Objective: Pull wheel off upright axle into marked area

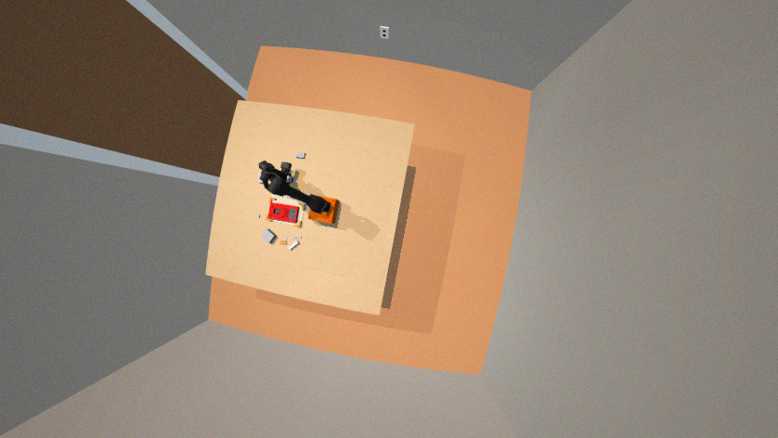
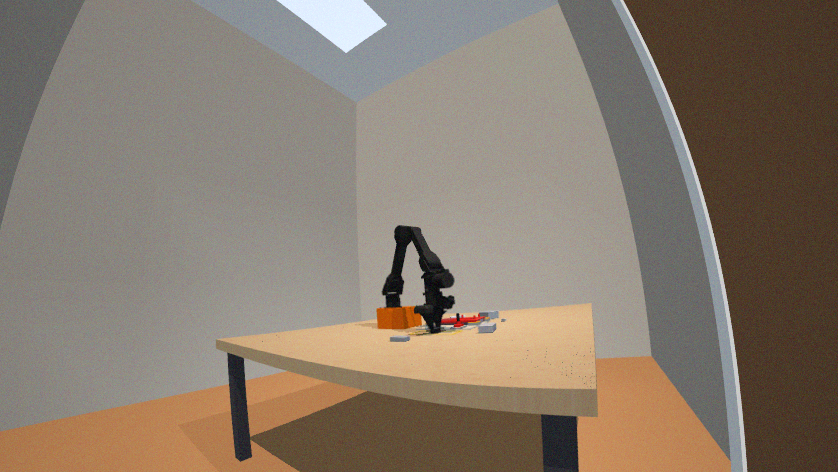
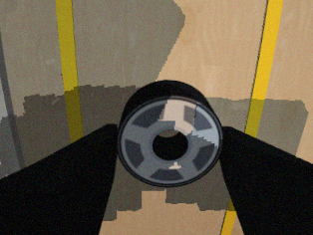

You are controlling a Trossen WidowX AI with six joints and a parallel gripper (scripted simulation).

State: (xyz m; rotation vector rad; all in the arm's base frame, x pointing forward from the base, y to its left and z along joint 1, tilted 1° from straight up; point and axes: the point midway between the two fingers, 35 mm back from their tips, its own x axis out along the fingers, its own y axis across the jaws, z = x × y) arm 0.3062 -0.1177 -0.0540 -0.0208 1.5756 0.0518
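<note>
The wheel is right at my gripper tip. Also, from my gripper tip: dark axle (5 cm ahead, 10 cm to the left, 3 cm above).
</note>
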